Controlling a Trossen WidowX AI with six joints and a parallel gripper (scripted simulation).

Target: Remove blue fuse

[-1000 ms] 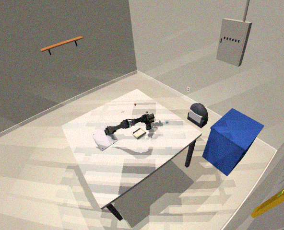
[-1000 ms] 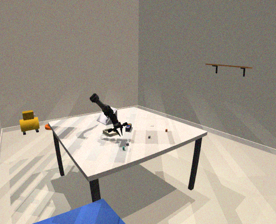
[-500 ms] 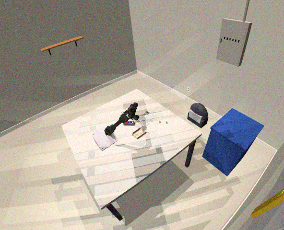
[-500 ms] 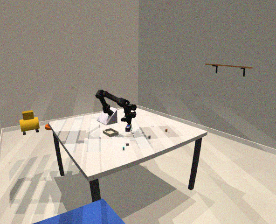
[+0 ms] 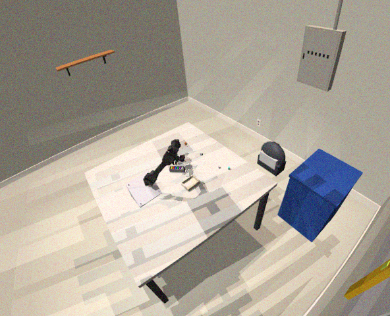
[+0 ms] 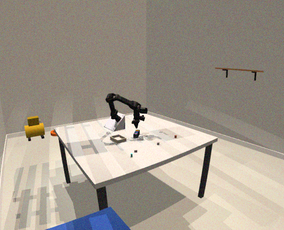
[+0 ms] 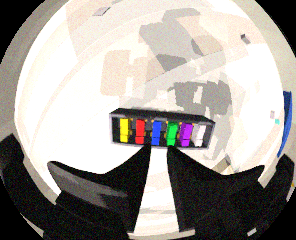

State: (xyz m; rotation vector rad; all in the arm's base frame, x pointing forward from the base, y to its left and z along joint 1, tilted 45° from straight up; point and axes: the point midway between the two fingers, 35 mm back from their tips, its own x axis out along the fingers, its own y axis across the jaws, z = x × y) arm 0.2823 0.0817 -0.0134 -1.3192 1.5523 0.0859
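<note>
My gripper tip is 50 mm above the blue fuse. The rest, counted from my gripper tip: tray (220 mm to the right, 70 mm below, 30 mm ahead).
</note>
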